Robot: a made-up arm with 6 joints.
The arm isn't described. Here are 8 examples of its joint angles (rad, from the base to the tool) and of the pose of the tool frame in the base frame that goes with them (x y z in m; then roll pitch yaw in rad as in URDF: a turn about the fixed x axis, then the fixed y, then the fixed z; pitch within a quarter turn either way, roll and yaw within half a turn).
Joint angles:
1: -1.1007 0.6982 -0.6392 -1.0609 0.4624 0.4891
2: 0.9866 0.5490 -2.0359 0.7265 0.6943 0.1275
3: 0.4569 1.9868 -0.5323 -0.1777 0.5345 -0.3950
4: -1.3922 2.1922 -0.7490 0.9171 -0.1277 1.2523
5: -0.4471 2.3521 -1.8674 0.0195 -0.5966 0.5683
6: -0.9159 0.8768 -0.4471 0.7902 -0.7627 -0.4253
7: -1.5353 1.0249 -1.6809 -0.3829 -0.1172 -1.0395
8: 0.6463 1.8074 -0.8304 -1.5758 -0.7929 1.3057
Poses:
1: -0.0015 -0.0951 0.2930 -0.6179 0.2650 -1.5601
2: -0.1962 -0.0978 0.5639 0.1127 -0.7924 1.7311
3: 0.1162 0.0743 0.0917 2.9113 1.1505 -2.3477
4: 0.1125 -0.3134 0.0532 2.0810 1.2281 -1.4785
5: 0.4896 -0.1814 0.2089 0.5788 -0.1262 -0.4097
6: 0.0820 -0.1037 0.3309 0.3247 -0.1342 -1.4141
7: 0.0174 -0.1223 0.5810 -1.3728 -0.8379 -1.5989
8: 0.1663 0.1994 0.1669 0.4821 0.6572 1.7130
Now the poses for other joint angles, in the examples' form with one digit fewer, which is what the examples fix.
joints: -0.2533 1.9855 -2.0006 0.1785 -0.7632 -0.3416
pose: 0.429 -0.086 0.439 -0.065 -0.762 -0.449
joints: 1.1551 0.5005 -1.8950 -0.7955 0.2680 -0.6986
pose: -0.052 -0.168 0.577 -0.728 -1.174 0.368
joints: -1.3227 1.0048 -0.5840 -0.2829 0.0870 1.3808
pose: 0.085 -0.138 0.269 1.125 0.456 -1.263
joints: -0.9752 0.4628 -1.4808 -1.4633 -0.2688 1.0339
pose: -0.036 0.069 0.536 -0.827 -1.008 -0.533
